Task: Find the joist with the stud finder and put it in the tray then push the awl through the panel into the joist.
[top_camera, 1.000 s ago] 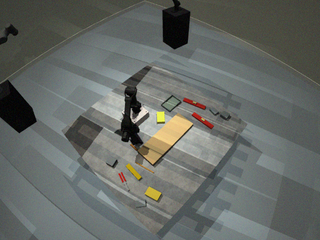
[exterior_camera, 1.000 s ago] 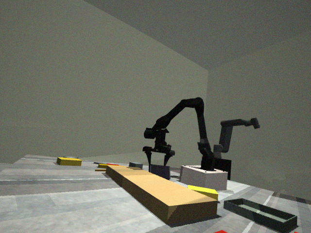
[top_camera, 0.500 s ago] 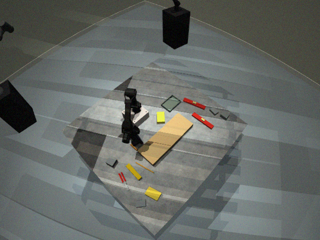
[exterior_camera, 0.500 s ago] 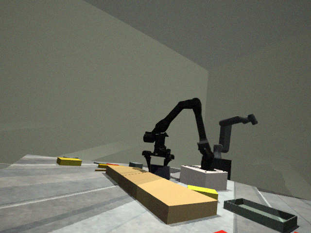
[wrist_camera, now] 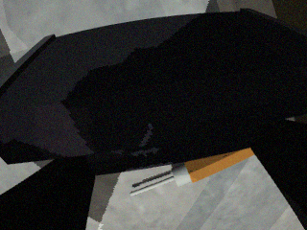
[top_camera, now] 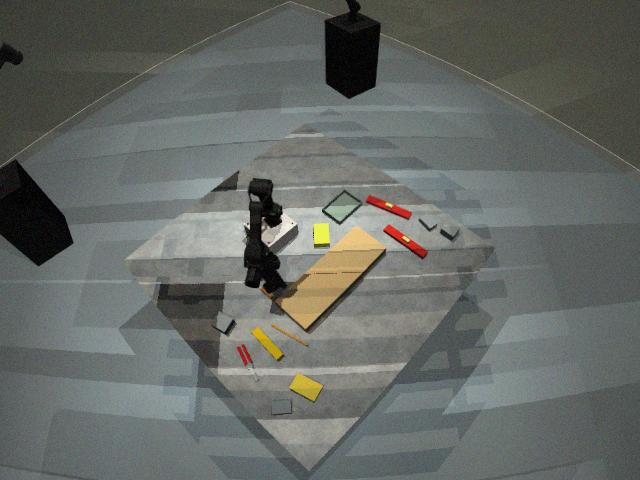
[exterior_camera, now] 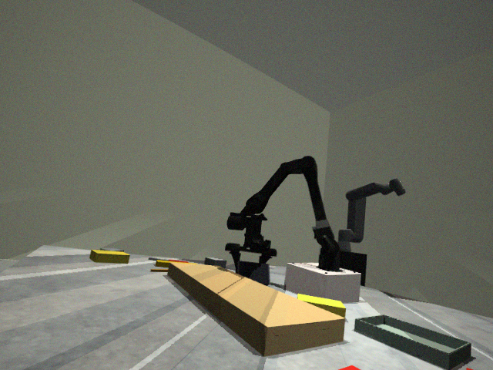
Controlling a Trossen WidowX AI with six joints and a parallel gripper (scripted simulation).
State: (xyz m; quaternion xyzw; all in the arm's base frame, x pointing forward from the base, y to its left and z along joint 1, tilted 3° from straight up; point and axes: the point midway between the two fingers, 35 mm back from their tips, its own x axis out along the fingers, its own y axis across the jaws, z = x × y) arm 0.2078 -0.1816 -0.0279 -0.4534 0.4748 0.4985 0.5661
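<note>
Right now my gripper tip is 40 mm to the left of the awl, 20 mm above it and 10 mm short of it. The rest, counted from my gripper tip: pencil: 250 mm ahead, 70 mm to the right, 20 mm below; stud finder: 10 mm to the left, 10 mm behind; yellow bar: 230 mm ahead, 160 mm to the right, 20 mm below.
</note>
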